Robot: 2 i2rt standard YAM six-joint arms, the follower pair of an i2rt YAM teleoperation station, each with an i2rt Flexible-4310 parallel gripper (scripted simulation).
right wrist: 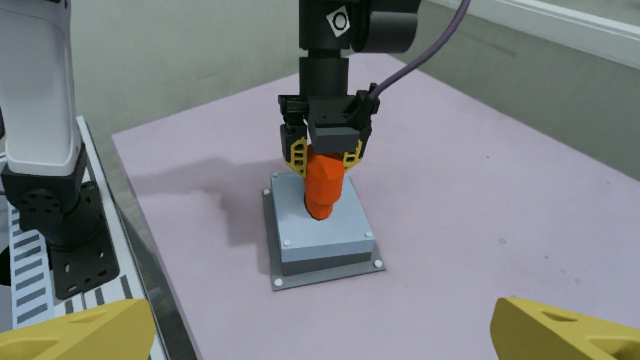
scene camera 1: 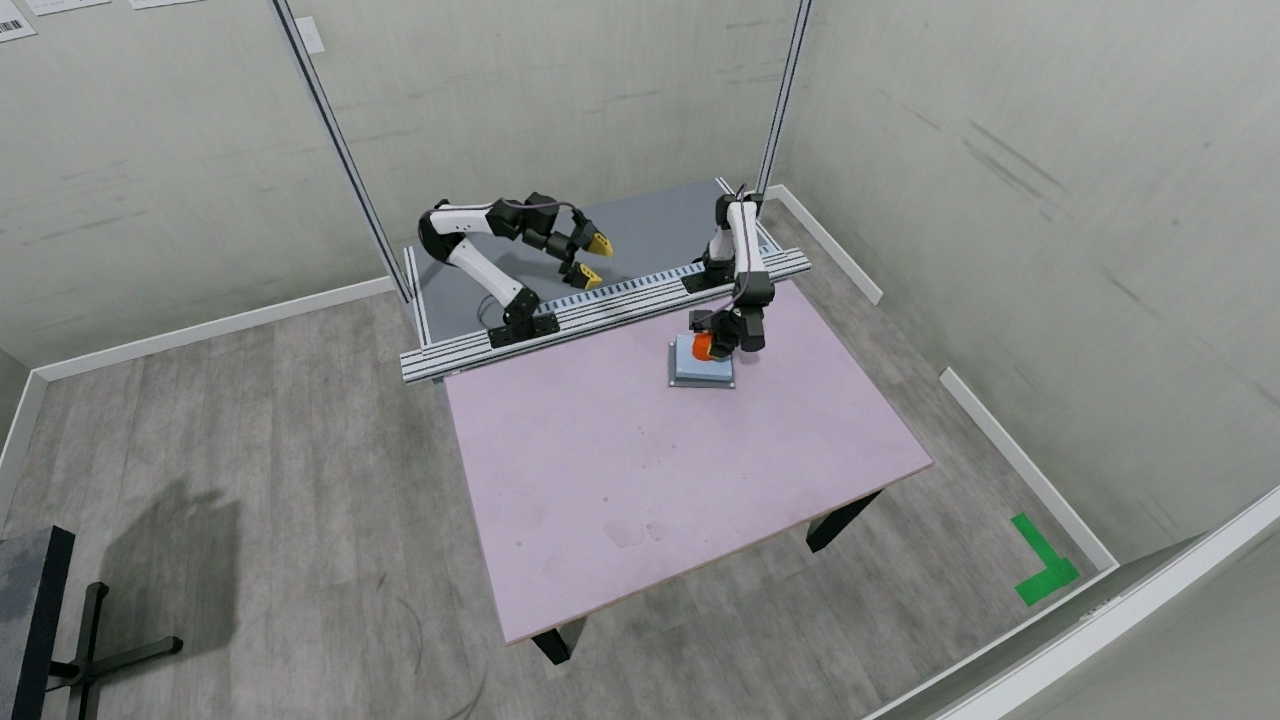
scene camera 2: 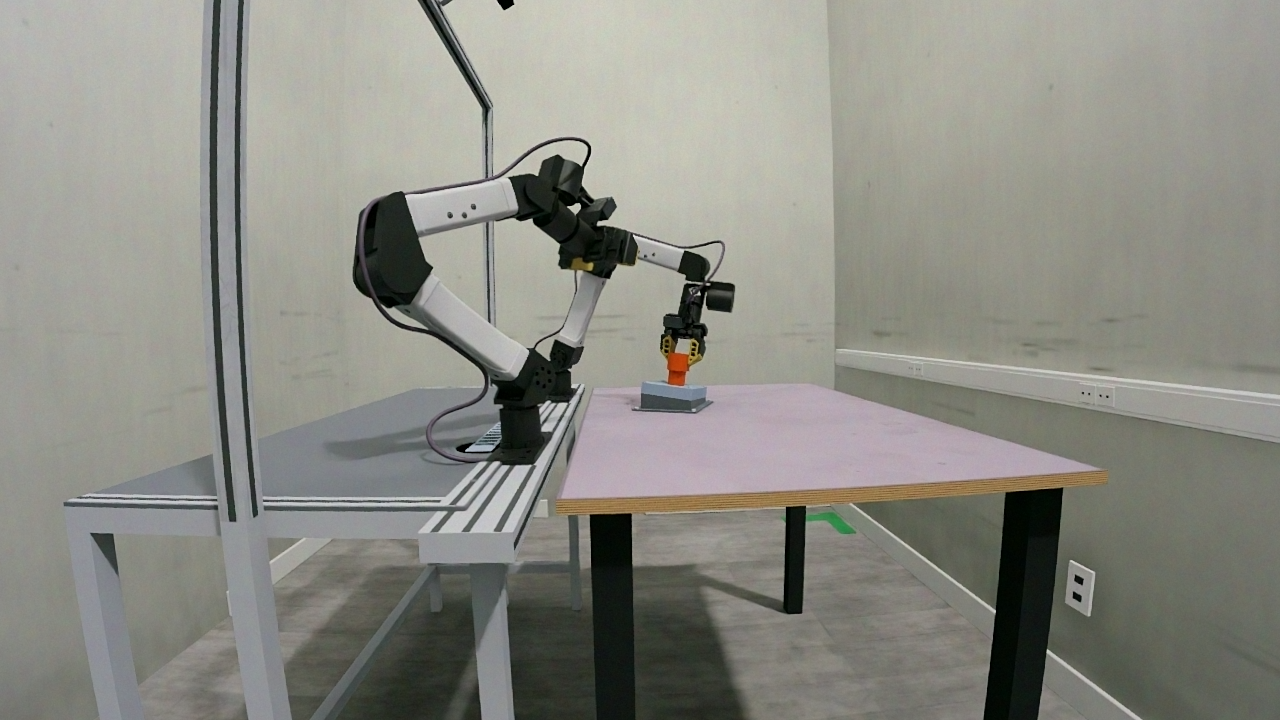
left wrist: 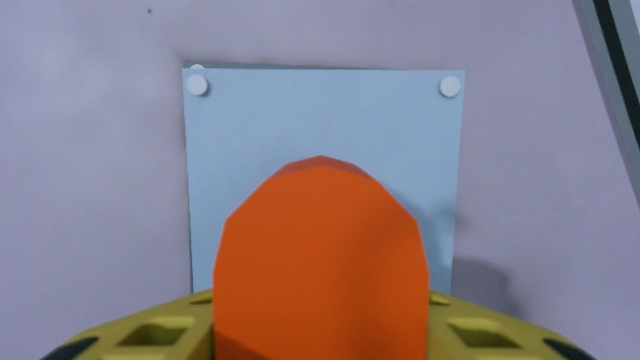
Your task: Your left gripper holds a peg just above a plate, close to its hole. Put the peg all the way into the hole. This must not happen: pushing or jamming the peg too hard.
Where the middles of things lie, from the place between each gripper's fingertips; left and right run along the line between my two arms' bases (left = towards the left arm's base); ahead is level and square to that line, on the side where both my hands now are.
Labels:
I see my left gripper 20 mm above the orange peg [left wrist: 320,253]. Also, from my left hand: light blue plate [scene camera 1: 717,369] 70 mm below, 10 mm to the right, 10 mm behind; grey base [scene camera 2: 649,403] 90 mm below, 10 mm to the right, 10 mm behind.
The orange peg is 230 mm to the left of my right hand, 230 mm below it and 160 mm ahead of it. Round my right hand: light blue plate (280 mm below, 230 mm to the left, 150 mm ahead); then grey base (290 mm below, 220 mm to the left, 150 mm ahead).

